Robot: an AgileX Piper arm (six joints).
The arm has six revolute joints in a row. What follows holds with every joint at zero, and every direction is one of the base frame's. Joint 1 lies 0.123 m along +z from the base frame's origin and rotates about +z. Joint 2 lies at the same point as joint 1 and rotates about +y. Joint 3 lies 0.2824 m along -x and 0.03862 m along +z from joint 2 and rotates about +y. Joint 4 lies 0.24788 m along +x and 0.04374 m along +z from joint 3 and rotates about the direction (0.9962, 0, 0.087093). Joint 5 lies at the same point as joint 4 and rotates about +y. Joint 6 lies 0.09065 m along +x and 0.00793 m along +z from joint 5 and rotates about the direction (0.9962, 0, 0.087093). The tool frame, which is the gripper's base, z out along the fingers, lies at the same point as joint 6; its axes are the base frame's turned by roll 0, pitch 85.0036 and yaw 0 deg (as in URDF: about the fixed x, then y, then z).
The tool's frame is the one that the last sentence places.
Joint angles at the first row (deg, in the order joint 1, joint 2, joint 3, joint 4, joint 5, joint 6):
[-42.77, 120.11, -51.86, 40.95, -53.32, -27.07]
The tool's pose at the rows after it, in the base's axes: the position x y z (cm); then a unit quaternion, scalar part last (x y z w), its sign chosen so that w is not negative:
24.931, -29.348, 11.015, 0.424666, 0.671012, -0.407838, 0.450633
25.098, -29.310, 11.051, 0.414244, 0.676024, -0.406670, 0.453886
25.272, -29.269, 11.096, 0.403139, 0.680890, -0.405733, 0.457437
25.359, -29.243, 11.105, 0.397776, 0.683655, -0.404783, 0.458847
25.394, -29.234, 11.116, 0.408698, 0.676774, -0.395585, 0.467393
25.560, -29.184, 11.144, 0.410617, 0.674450, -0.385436, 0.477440
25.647, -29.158, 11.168, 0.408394, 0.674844, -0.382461, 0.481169
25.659, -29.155, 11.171, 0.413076, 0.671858, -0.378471, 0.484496
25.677, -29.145, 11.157, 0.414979, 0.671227, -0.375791, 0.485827
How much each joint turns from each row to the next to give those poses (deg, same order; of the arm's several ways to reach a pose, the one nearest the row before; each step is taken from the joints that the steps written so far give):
[0.00, 0.00, 0.00, -1.46, 0.40, 0.00]
[0.00, 0.00, 0.00, -1.38, 0.09, 0.00]
[0.00, 0.00, -0.01, -1.45, 0.03, 0.00]
[0.00, 0.00, 0.00, -0.71, 0.10, 0.00]
[0.00, 0.00, 0.01, -0.31, 0.00, 2.24]
[0.00, 0.00, -0.01, -1.38, 0.11, 2.09]
[0.00, 0.00, 0.01, -0.74, 0.00, 0.59]
[0.00, 0.00, -0.01, -0.10, 0.00, 0.93]
[0.00, 0.00, 0.00, -0.13, 0.12, 0.46]

